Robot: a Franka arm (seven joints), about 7 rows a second.
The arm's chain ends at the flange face. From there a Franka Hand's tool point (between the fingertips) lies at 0.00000 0.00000 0.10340 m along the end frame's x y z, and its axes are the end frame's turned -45 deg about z.
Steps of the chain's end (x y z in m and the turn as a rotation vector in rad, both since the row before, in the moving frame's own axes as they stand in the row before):
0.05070 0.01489 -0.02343 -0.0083 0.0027 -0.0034
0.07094 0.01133 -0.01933 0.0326 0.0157 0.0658
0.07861 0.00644 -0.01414 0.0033 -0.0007 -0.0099
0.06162 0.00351 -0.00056 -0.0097 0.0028 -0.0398
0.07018 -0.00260 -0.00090 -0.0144 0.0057 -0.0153
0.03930 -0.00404 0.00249 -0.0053 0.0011 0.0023
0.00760 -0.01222 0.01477 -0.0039 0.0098 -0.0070
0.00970 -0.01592 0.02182 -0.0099 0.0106 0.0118
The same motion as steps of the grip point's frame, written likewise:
0.02491 0.04718 -0.02343 -0.0078 -0.0040 -0.0034
0.04572 0.05706 -0.01940 0.0120 0.0342 0.0658
0.05122 0.05985 -0.01414 0.0028 0.0018 -0.0099
0.04060 0.04698 -0.00057 -0.0088 -0.0049 -0.0398
0.05084 0.04926 -0.00091 -0.0142 -0.0062 -0.0153
0.03034 0.02540 0.00249 -0.0045 -0.0030 0.0023
0.01445 -0.00227 0.01476 -0.0097 0.0042 -0.0070
0.01816 -0.00290 0.02181 -0.0145 0.0005 0.0118

